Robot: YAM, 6 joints.
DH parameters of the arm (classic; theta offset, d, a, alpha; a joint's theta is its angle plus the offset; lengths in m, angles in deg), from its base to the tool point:
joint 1: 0 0.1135 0.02 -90
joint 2: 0 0 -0.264 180
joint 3: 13.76 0 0.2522 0
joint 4: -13.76 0 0.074 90
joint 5: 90 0 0 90
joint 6: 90 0.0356 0 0
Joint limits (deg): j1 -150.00..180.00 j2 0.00..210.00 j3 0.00..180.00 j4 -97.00..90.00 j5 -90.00..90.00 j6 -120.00..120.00
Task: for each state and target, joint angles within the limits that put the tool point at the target. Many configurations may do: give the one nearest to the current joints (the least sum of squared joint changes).
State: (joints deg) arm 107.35 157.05 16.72 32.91 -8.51 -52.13
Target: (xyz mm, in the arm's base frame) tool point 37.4 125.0 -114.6
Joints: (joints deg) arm 73.54 157.04 25.11 34.81 0.71 -52.13
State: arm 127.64 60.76 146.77 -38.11 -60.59 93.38
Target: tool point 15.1 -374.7 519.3
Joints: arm 97.23 33.62 157.14 -40.92 -64.58 93.38
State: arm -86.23 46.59 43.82 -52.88 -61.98 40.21
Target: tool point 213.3 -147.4 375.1
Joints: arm -41.62 72.17 72.80 -35.97 -62.23 40.21
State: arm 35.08 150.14 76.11 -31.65 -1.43 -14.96
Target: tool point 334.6 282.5 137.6
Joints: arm 40.02 123.05 87.07 -32.35 -1.91 -14.96
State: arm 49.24 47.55 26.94 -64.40 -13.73 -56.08
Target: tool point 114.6 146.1 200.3
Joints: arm 49.34 65.27 40.51 -50.10 -13.41 -56.08
